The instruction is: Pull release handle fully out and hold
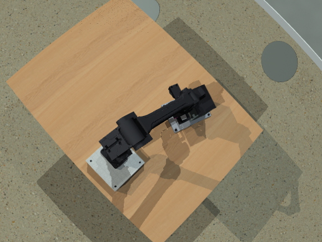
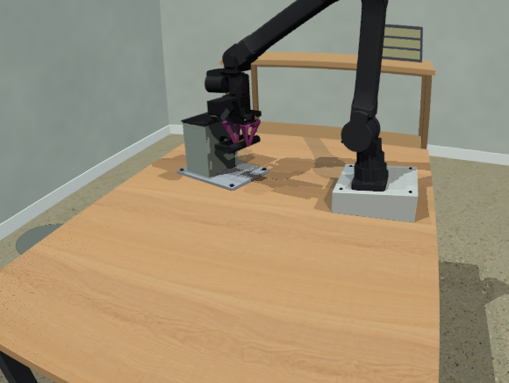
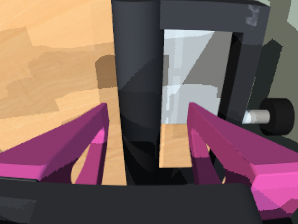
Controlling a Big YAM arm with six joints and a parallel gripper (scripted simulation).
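My gripper is now 50 mm short of the release handle grip, 20 mm to the left of it and 10 mm above it. From my hand the other things lie so: grey baseplate 110 mm below, 90 mm ahead, 30 mm to the right.
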